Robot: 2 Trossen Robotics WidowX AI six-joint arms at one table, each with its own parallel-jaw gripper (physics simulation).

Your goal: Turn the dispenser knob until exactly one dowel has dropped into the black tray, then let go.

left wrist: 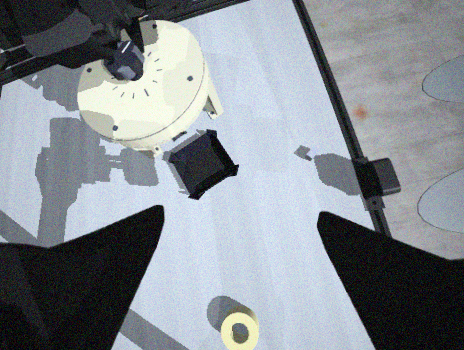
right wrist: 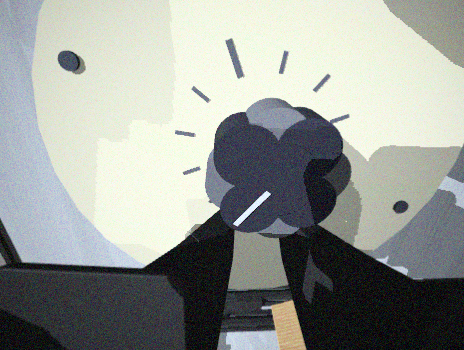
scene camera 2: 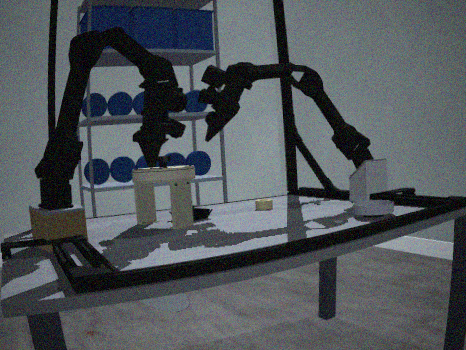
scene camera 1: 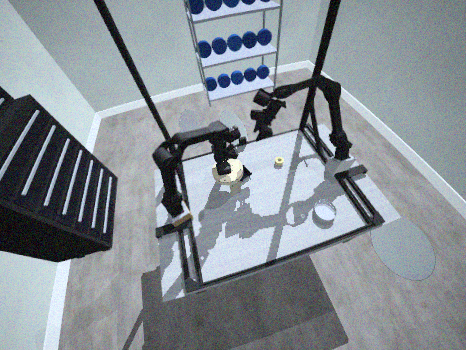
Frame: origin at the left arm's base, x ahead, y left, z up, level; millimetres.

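Seen in the pictures: left gripper, fingertip midpoint: [left wrist: 242,216] [scene camera 2: 209,137] [scene camera 1: 255,136]; right gripper, fingertip midpoint: [scene camera 2: 151,167]; left arm's base, link origin: [scene camera 2: 367,167] [scene camera 1: 342,157]; right arm's base, link origin: [scene camera 2: 55,206] [scene camera 1: 176,209].
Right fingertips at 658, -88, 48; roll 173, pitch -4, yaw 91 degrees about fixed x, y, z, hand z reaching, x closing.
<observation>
Pixels of each thing's middle, then the offset from my right fingertips to it, as dx, dy, dz.
- cream round dispenser, body centre: [right wrist: 257,133] [left wrist: 143,82] [scene camera 2: 163,173] [scene camera 1: 227,170] -30, +0, -18
- black tray, body centre: [left wrist: 204,165] [scene camera 2: 191,214] [scene camera 1: 242,173] -113, -35, -136
- pale yellow ring, body centre: [left wrist: 240,328] [scene camera 2: 264,204] [scene camera 1: 279,161] -355, -56, -136
- round white dish, body centre: [scene camera 2: 373,209] [scene camera 1: 324,210] -453, +312, -132
The cream round dispenser [scene camera 1: 237,170] [scene camera 2: 170,174] [left wrist: 175,100] [right wrist: 125,175] stands on legs on the table. Its dark lobed knob [left wrist: 127,60] [right wrist: 275,170] sits on top; the white line on it points to the lower left in the right wrist view. My right gripper [scene camera 2: 154,162] [right wrist: 256,215] points down from above, shut on the knob. The black tray [scene camera 1: 246,173] [scene camera 2: 202,214] [left wrist: 202,162] lies at the dispenser's foot; no dowel shows in it. My left gripper [scene camera 2: 209,135] [left wrist: 242,216] is open and empty, high above the table, apart from dispenser and tray.
A pale yellow ring [scene camera 1: 279,165] [scene camera 2: 264,205] [left wrist: 226,330] stands on the table, right of the tray in both scene views. A round white dish [scene camera 1: 324,212] lies near the front right in scene camera 1. Black frame rails edge the table. A shelf unit [scene camera 1: 240,56] stands behind.
</observation>
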